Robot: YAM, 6 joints.
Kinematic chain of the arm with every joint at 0, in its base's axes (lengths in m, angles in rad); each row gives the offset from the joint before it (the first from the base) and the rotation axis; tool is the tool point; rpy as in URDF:
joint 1: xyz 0 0 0.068 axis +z
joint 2: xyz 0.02 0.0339 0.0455 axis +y
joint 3: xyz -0.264 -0.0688 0 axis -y
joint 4: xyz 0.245 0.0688 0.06 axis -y
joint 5: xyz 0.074 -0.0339 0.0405 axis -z
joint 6: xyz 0.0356 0 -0.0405 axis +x
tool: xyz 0 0 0 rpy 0 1.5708 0
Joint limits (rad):
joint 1: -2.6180..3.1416
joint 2: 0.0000..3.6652
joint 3: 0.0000..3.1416
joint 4: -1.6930..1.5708
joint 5: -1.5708..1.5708
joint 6: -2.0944..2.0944
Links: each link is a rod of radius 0.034 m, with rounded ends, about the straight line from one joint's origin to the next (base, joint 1, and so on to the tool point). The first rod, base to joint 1, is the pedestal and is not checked.
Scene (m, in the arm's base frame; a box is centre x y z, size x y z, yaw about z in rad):
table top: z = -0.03
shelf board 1: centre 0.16 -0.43 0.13 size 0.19 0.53 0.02 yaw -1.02
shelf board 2: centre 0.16 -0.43 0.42 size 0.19 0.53 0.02 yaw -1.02
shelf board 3: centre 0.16 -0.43 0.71 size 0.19 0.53 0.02 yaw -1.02
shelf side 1: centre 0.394 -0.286 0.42 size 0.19 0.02 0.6 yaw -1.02
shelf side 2: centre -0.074 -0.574 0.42 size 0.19 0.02 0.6 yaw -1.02
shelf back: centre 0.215 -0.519 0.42 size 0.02 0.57 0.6 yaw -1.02
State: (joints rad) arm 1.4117 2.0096 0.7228 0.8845 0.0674 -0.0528
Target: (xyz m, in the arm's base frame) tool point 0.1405 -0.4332 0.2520
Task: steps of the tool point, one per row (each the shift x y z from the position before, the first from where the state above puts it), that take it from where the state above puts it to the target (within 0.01 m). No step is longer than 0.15 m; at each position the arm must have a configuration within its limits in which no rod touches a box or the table.
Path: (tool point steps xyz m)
1: 0.0945 -0.0352 0.0199
2: 0.0789 -0.0603 0.0193
3: 0.0569 -0.0793 0.0184
4: 0.0306 -0.0905 0.0177
5: 0.0027 -0.0931 0.0167
6: -0.0239 -0.0874 0.0159
7: -0.0470 -0.0741 0.0148
8: -0.0644 -0.0551 0.0138
9: -0.0748 -0.0324 0.0127
10: -0.0777 -0.0086 0.0116
11: 0.0291 -0.0603 0.0144
12: 0.0355 -0.0584 -0.0001
13: 0.0408 -0.0528 -0.0143

